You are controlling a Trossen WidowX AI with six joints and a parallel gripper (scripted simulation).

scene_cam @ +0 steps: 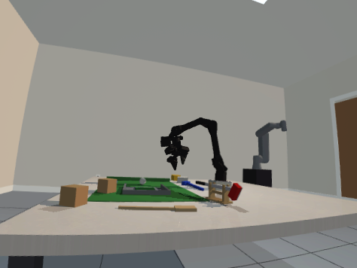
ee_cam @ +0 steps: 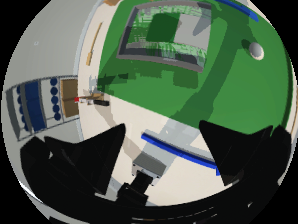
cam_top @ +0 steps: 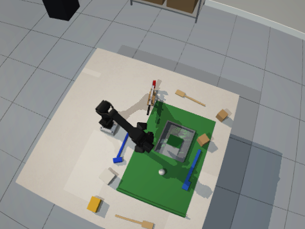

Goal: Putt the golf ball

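Now: the red putter 34 cm to the left of my gripper tip, 7 cm below it and 6 cm behind it. Round my gripper tip: white golf ball: 19 cm ahead, 16 cm to the right, 10 cm below; green mat: 20 cm ahead, 13 cm below, 2 cm to the right; white block: 31 cm to the right, 15 cm behind, 10 cm below.
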